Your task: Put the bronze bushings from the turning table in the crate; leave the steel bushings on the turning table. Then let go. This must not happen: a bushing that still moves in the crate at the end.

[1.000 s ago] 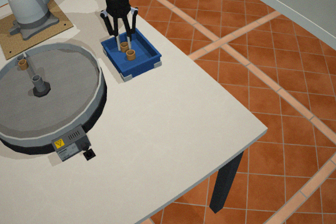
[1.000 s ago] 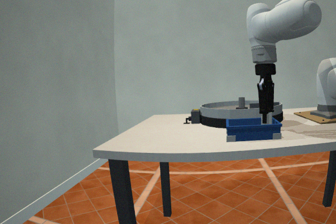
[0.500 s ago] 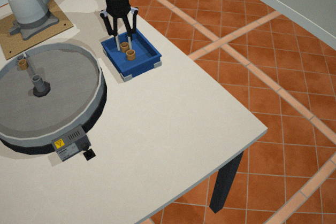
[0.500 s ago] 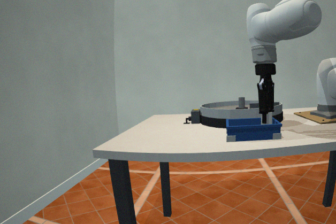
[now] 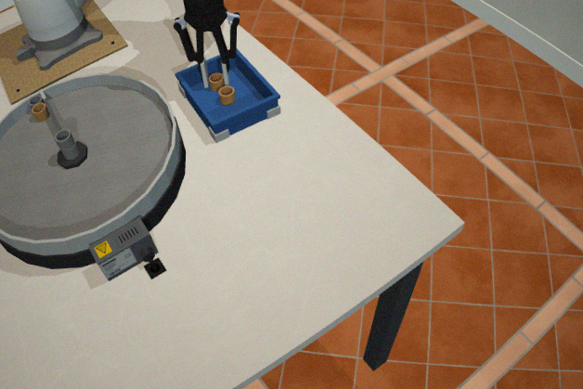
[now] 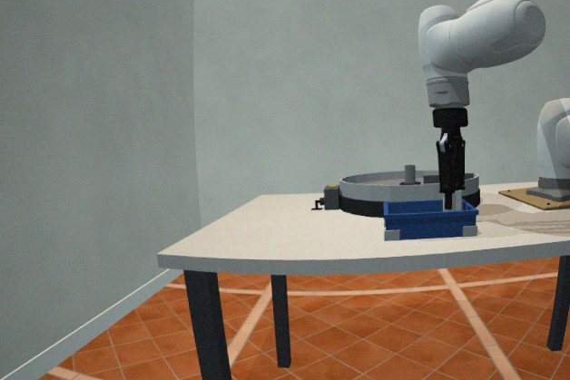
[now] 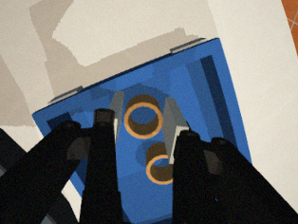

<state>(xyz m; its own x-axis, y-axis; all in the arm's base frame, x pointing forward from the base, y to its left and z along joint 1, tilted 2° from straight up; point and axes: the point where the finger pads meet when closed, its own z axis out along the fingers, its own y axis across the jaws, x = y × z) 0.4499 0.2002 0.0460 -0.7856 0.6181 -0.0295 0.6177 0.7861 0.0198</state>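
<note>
Now: hand 50 mm short of the crate, 10 mm to the left of it and 20 mm above it.
</note>
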